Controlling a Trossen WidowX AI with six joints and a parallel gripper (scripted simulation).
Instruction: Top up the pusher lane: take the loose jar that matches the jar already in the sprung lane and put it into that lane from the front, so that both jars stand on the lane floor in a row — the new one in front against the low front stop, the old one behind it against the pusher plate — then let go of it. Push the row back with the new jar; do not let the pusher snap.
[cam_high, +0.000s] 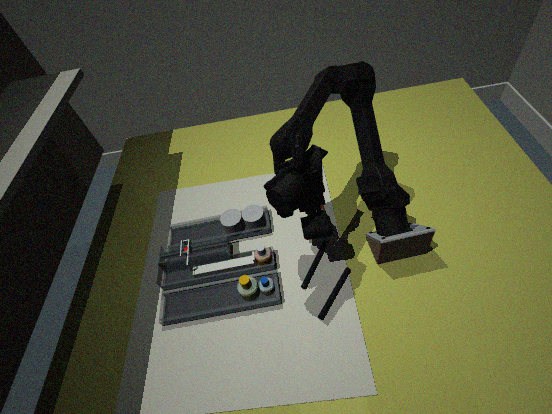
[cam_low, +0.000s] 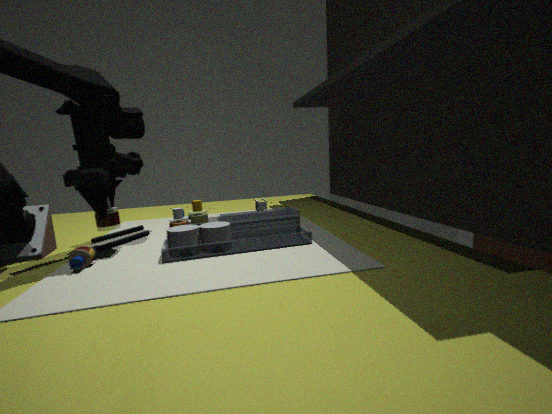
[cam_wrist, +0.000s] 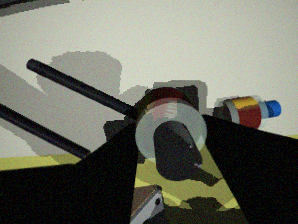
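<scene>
Right now my gripper tip is 14 cm short of the blue-lidded jar, 11 cm to the right of it and 4 cm above it. Round my gripper tip: red mark: 32 cm ahead, 2 cm to the right, 1 cm below.
</scene>
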